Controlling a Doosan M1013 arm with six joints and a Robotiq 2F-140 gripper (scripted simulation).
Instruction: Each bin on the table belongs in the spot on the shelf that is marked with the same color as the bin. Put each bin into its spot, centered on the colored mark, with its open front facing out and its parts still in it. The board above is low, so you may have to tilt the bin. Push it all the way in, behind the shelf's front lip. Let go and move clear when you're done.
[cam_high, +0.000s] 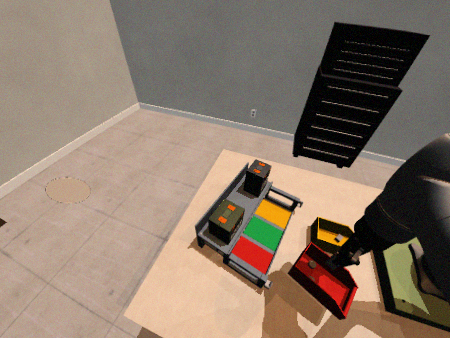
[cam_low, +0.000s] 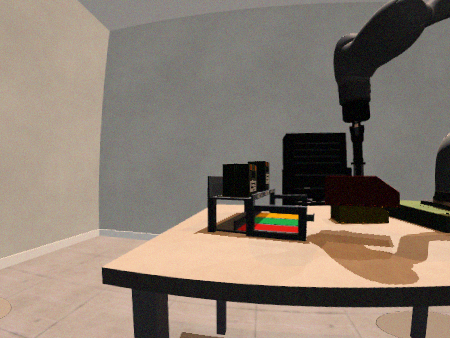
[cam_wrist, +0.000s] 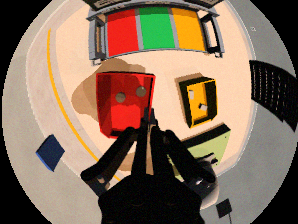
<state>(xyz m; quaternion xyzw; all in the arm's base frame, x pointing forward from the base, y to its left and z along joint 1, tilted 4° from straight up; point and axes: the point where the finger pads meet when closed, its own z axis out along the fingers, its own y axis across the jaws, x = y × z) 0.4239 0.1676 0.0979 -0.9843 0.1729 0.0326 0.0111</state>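
My hand is 50 mm to the right of the red bin, 40 mm above it and 10 mm short of it. Also, from my hand: yellow bin (160 mm to the right, 120 mm below, 50 mm behind); then dark box (320 mm ahead, 210 mm to the right).
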